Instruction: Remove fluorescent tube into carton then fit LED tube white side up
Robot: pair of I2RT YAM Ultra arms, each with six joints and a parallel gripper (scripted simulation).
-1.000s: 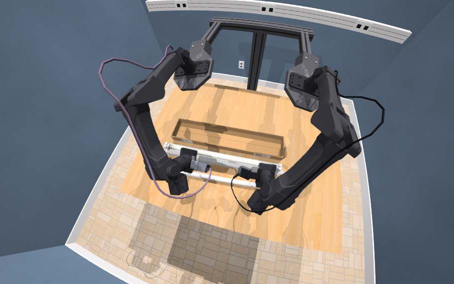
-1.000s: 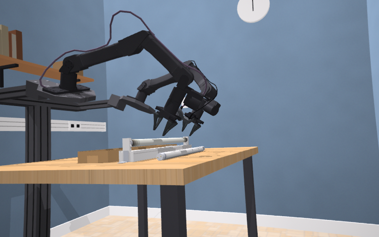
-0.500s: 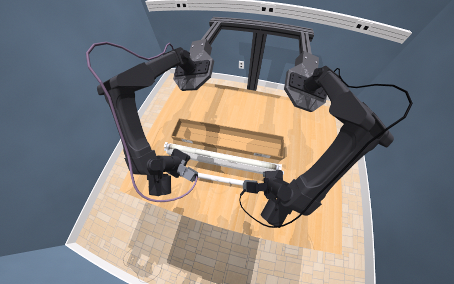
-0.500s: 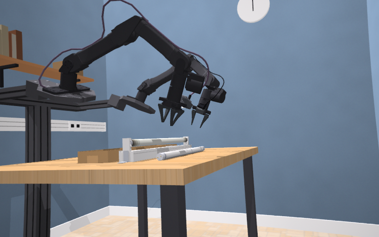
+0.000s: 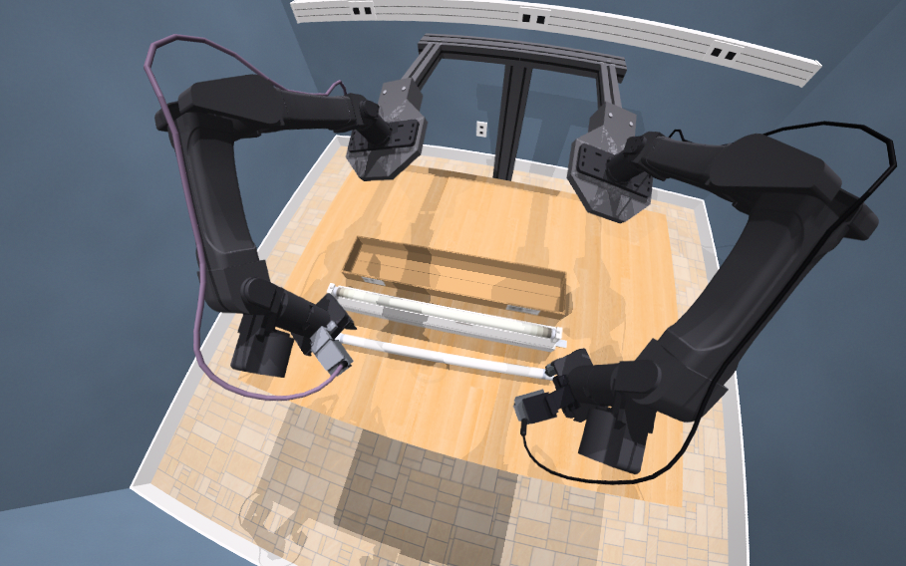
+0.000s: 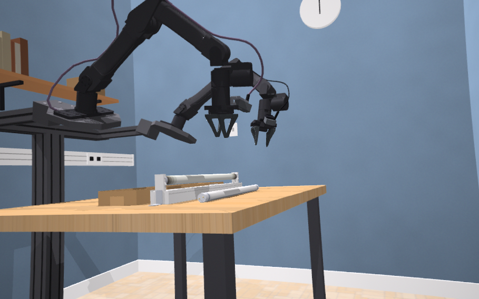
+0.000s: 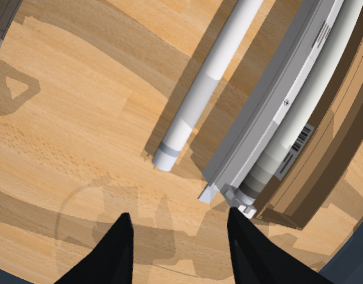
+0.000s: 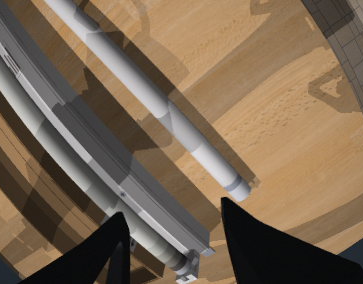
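The old fluorescent tube is 140 mm behind my right hand, 160 mm to the left of it and 130 mm below it. From my right hand the other things lie so: light fixture (140 mm behind, 150 mm to the left, 150 mm below); then LED tube (40 mm behind, 180 mm to the left, 190 mm below); then brown carton (270 mm behind, 160 mm to the left, 180 mm below).
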